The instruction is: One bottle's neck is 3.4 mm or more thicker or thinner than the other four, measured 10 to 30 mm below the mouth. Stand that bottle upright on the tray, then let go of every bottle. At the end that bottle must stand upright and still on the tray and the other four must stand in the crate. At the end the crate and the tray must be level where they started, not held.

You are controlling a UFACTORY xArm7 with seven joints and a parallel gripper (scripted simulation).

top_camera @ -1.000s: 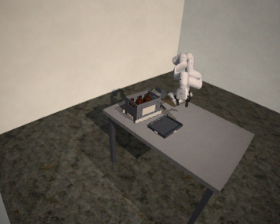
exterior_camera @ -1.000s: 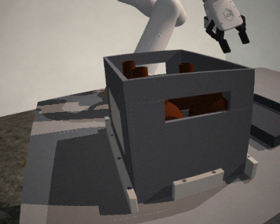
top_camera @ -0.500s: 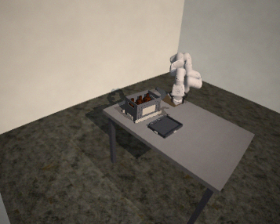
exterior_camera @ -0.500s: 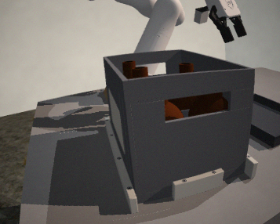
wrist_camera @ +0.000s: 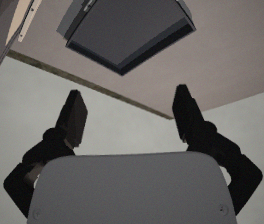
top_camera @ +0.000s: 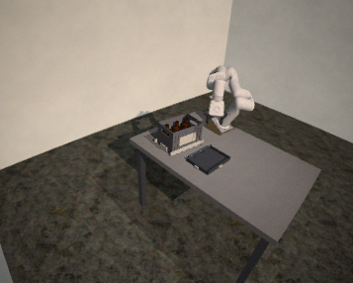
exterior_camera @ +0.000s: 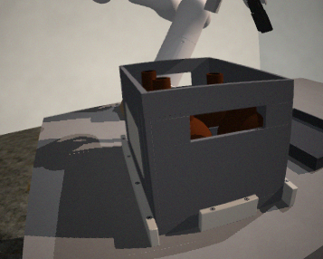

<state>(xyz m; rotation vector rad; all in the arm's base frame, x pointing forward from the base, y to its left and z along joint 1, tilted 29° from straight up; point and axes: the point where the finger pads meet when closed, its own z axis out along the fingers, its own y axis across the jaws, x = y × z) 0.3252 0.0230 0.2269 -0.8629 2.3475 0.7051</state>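
The dark grey crate lies 23 cm to the right of my hand, 16 cm below it and 8 cm ahead of it. Also, from my hand: dark flat tray 23 cm below, 8 cm ahead, 6 cm to the left; then glass bottle 26 cm to the right, 16 cm below, 2 cm behind.
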